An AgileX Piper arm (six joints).
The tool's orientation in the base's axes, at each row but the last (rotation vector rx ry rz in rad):
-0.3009 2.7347 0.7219
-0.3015 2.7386 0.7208
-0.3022 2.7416 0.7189
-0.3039 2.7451 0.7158
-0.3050 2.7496 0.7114
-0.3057 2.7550 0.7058
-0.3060 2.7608 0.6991
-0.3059 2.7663 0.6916
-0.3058 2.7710 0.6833
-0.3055 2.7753 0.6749
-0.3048 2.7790 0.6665
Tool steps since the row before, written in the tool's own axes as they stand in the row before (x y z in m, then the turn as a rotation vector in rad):
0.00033 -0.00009 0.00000 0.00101 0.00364 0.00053
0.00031 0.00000 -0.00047 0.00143 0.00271 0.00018
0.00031 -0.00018 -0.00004 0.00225 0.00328 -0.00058
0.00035 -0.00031 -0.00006 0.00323 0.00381 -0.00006
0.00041 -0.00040 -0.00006 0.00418 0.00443 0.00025
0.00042 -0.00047 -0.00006 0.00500 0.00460 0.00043
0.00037 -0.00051 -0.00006 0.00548 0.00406 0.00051
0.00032 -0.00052 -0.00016 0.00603 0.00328 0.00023
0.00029 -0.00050 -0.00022 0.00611 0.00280 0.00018
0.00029 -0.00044 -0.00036 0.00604 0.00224 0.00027
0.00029 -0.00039 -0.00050 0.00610 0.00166 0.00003
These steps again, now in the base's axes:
-0.00028 -0.00012 -0.00015 -0.00182 0.00325 0.00085
-0.00040 -0.00028 0.00029 -0.00204 0.00222 0.00059
-0.00025 -0.00021 -0.00015 -0.00313 0.00222 0.00120
-0.00026 -0.00034 -0.00020 -0.00407 0.00281 0.00068
-0.00029 -0.00043 -0.00026 -0.00507 0.00337 0.00039
-0.00028 -0.00049 -0.00029 -0.00584 0.00349 0.00005
-0.00022 -0.00052 -0.00029 -0.00613 0.00300 -0.00040
-0.00020 -0.00057 -0.00019 -0.00650 0.00212 -0.00067
-0.00019 -0.00058 -0.00011 -0.00646 0.00167 -0.00085
-0.00023 -0.00059 0.00004 -0.00622 0.00123 -0.00114
-0.00027 -0.00062 0.00018 -0.00618 0.00061 -0.00120

